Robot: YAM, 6 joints.
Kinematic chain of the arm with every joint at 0, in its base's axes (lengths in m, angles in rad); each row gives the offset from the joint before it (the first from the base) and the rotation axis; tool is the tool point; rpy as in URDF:
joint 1: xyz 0 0 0.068 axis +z
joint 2: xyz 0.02 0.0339 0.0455 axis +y
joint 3: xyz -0.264 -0.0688 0 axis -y
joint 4: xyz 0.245 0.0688 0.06 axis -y
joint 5: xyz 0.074 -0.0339 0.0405 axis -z
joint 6: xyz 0.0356 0 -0.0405 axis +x
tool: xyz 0 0 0 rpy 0 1.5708 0
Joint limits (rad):
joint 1: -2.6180..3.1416
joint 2: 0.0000..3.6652
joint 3: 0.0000..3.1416
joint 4: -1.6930..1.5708
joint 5: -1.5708..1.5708
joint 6: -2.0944..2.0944
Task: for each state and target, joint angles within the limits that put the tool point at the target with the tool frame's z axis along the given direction. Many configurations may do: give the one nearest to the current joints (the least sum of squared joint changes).
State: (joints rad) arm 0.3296 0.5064 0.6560 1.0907 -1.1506 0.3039
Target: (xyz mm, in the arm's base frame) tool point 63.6 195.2 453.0 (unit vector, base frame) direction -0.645 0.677 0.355
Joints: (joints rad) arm 1.1025 1.0719 0.9891 0.9311 -1.0779 0.3039
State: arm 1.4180 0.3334 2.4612 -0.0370 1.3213 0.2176
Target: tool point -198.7 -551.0 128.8 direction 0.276 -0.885 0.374
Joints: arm 1.1891 0.0013 3.0320 -0.3691 0.6262 0.2176
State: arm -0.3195 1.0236 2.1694 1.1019 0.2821 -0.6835
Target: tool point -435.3 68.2 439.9 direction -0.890 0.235 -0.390
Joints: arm -0.1472 0.7536 2.8101 1.4881 -0.1022 -0.6835
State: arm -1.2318 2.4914 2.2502 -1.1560 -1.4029 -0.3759
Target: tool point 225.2 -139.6 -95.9 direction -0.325 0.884 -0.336
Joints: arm -0.6257 2.8765 1.4105 -1.2694 -0.5541 -0.3759
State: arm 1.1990 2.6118 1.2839 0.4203 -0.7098 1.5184
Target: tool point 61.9 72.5 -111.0 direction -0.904 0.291 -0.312
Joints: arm 0.5836 2.9418 0.7212 -0.4373 -0.8349 1.5184
